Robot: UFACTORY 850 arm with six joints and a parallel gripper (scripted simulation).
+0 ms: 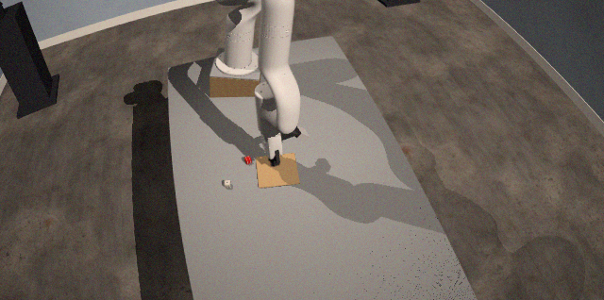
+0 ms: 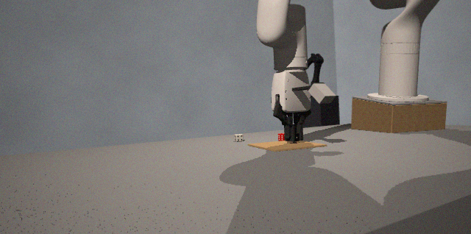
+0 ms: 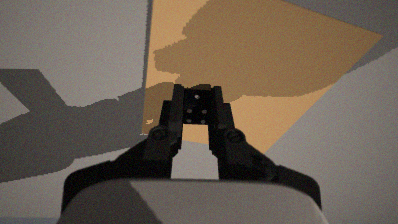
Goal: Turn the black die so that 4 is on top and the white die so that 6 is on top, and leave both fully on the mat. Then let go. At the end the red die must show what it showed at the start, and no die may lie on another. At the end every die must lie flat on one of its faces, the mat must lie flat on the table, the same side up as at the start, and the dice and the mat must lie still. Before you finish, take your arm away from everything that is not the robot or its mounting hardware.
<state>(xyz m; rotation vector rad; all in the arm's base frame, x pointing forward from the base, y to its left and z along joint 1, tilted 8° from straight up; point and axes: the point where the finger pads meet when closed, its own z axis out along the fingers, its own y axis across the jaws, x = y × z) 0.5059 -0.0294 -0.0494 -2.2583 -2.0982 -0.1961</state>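
The black die lies 10 mm below my hand. The rest, counted from my hand: tan mat (30 mm below, 30 mm ahead); then red die (80 mm to the right, 50 mm behind, 20 mm below); then white die (190 mm to the right, 20 mm below, 20 mm ahead).
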